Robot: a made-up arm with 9 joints. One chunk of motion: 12 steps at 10 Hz.
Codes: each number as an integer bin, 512 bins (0 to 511) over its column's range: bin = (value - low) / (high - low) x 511, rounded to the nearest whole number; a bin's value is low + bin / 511 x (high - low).
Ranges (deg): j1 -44..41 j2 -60..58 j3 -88..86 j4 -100..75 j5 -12..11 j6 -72..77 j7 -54..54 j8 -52..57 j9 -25..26
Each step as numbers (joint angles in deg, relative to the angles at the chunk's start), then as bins.
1 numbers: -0.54 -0.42 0.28 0.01 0.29 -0.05 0.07 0.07 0.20
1 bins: 261 258 259 292 273 247 256 244 252
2 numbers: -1.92 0.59 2.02 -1.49 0.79 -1.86 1.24 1.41 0.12
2 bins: 253 262 264 288 284 241 261 250 252
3 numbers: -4.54 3.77 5.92 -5.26 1.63 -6.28 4.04 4.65 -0.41
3 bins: 237 276 276 277 303 225 275 266 246
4 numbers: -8.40 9.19 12.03 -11.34 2.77 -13.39 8.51 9.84 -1.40
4 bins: 214 300 294 259 328 201 296 290 236
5 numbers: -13.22 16.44 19.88 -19.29 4.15 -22.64 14.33 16.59 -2.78
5 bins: 185 331 317 236 359 169 323 322 223
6 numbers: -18.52 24.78 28.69 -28.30 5.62 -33.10 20.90 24.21 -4.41
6 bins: 153 367 343 209 391 133 354 357 206
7 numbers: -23.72 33.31 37.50 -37.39 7.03 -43.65 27.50 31.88 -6.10
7 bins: 122 404 369 183 423 97 386 393 189
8 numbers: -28.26 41.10 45.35 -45.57 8.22 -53.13 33.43 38.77 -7.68
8 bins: 95 438 392 159 449 65 414 426 174
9 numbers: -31.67 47.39 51.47 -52.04 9.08 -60.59 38.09 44.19 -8.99
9 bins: 74 465 410 140 468 39 436 451 160
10 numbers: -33.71 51.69 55.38 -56.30 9.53 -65.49 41.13 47.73 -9.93
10 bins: 62 484 421 128 478 22 450 468 151
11 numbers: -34.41 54.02 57.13 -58.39 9.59 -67.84 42.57 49.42 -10.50
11 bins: 58 494 426 122 480 14 457 475 145
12 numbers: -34.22 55.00 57.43 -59.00 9.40 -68.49 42.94 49.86 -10.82
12 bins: 59 498 427 120 475 12 459 478 142
